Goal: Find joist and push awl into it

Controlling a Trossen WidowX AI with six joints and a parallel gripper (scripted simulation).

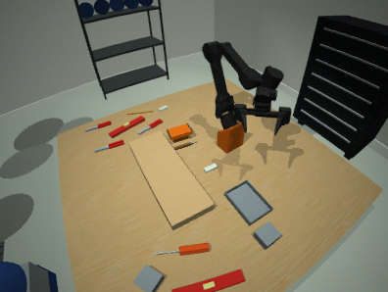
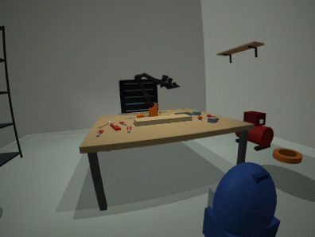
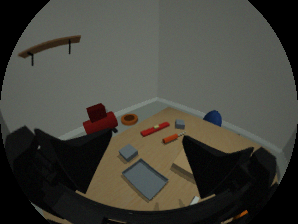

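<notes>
Right now the orange stud finder is 45 cm to the right of my gripper tip, 31 cm below it and 6 cm ahead of it. Round my gripper tip: indicator window 45 cm to the right, 32 cm below, 4 cm ahead; grey tray 31 cm below, 4 cm to the left, 3 cm ahead; awl 38 cm to the right, 31 cm below, 6 cm ahead.
</notes>
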